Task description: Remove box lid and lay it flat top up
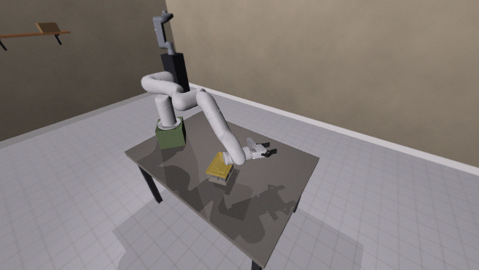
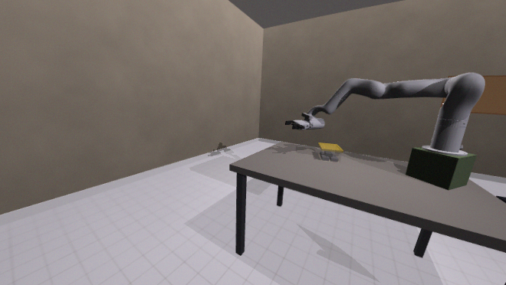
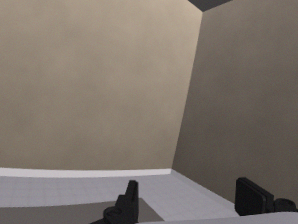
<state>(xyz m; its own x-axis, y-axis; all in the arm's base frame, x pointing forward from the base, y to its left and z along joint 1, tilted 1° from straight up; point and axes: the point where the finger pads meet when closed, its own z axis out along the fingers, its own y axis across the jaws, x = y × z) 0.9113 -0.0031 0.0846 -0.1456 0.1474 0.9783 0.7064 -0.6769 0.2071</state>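
Now: hand 30 cm past the yellow lid, 16 cm above it and 14 cm to the left of it. The rest, counted from my hand: grey box 30 cm behind, 21 cm below, 14 cm to the right.
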